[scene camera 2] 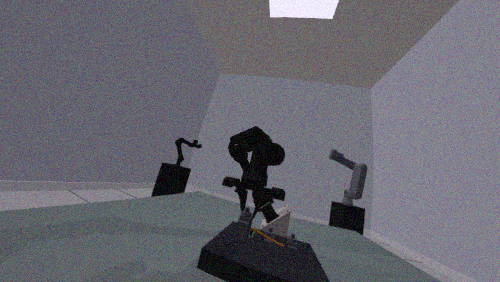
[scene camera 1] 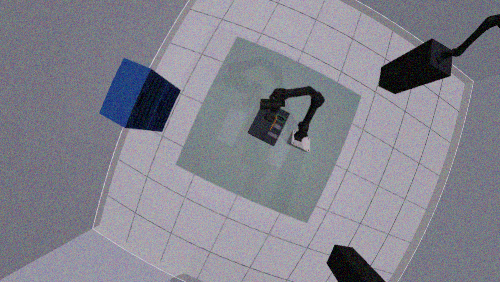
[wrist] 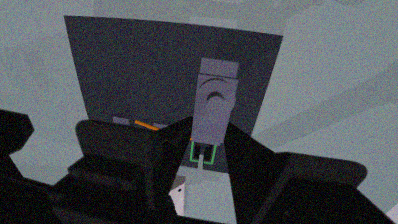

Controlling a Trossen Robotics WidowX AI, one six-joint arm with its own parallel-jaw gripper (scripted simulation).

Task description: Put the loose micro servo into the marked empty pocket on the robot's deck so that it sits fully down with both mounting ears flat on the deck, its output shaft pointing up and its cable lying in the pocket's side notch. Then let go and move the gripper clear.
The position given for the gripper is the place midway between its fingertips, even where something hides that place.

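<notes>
Gripper (scene camera 2: 247,216) visible. Gripper (wrist: 209,123) visible too.
</notes>
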